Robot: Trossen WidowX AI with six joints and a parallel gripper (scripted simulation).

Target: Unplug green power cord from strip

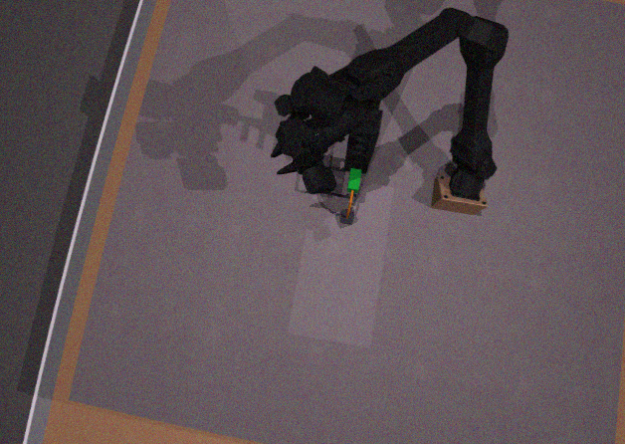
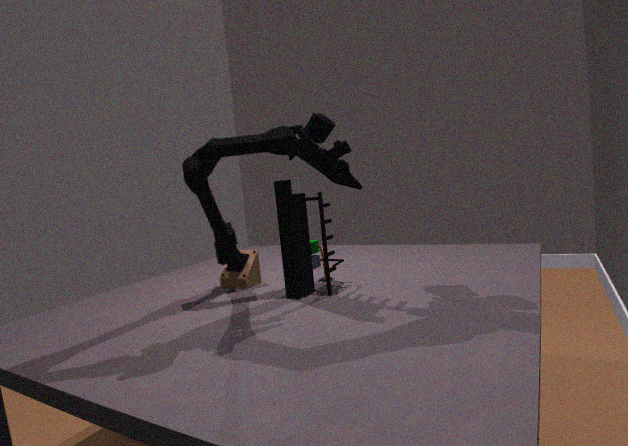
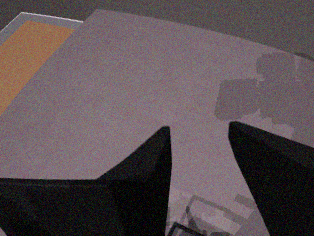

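The green plug lies 15 cm below my gripper tip, 15 cm behind it and 6 cm to the right of it. The rest, counted from my gripper tip: black upright post 16 cm to the right, 15 cm behind, 12 cm below.
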